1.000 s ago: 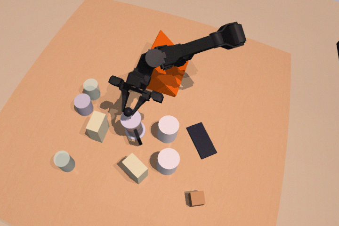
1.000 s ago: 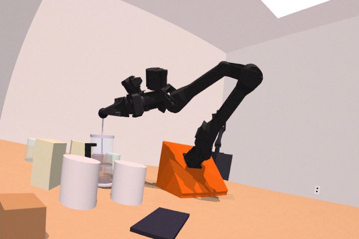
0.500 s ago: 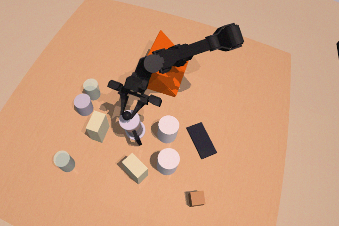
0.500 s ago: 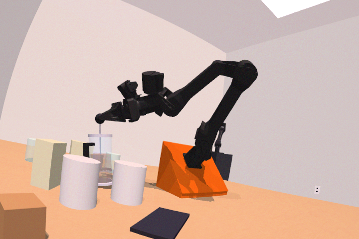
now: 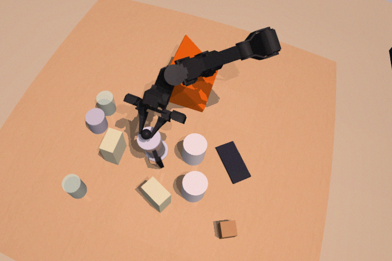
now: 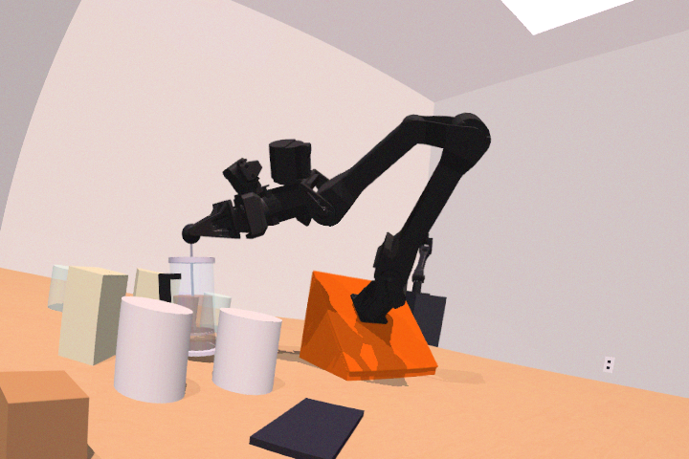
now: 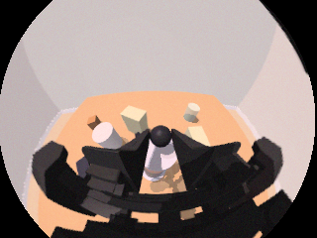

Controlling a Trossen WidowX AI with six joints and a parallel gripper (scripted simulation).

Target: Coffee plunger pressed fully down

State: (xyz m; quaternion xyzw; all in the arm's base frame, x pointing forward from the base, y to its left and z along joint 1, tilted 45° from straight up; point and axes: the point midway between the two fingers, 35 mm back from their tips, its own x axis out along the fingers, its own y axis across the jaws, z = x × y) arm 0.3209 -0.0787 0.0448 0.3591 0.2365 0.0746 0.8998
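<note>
Now: the coffee press 9 cm below my gripper tip, 2 cm to the left of it and 1 cm behind it. From my gripper tip the other things lie so: brown cube: 33 cm to the left, 16 cm below, 15 cm ahead; then dark slab: 29 cm to the left, 18 cm below, 9 cm behind.
</note>
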